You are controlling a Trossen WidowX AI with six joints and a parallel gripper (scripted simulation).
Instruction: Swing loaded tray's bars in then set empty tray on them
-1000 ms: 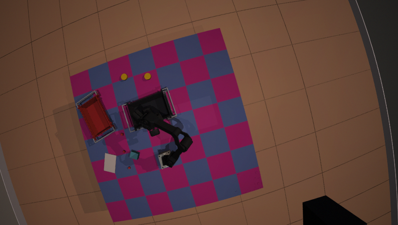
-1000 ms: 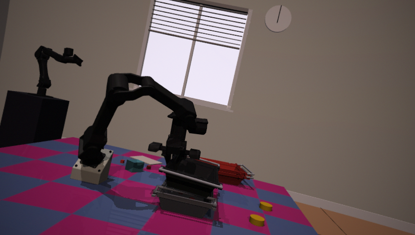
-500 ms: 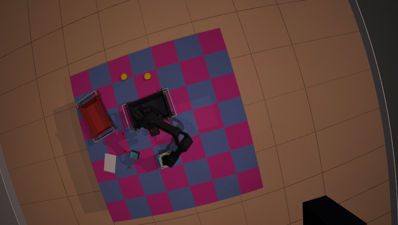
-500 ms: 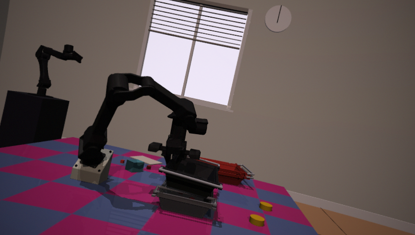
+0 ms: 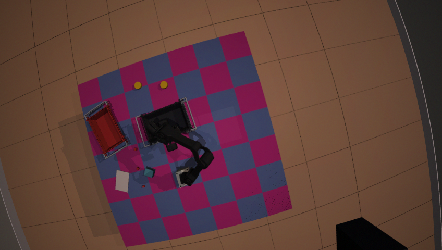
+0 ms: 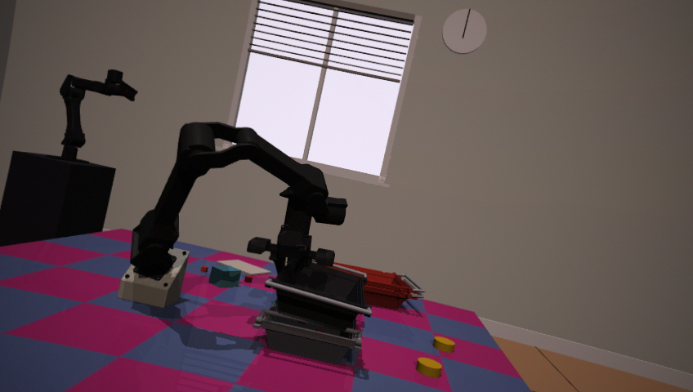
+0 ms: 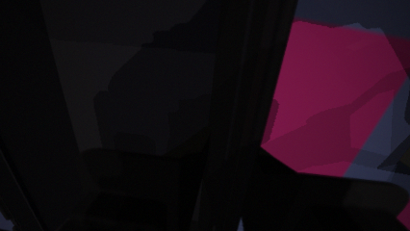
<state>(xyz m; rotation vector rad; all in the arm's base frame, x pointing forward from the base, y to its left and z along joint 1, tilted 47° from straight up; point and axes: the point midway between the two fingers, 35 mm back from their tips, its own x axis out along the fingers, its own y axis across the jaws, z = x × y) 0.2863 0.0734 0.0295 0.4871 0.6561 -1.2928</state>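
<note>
My gripper tip is 8 cm short of the dark tray, 3 cm below it and 2 cm to the right of it. From my gripper tip the other things lie so: teal cube (23 cm behind, 21 cm to the left, 6 cm below); then white plate (45 cm to the left, 28 cm behind, 8 cm below).
</note>
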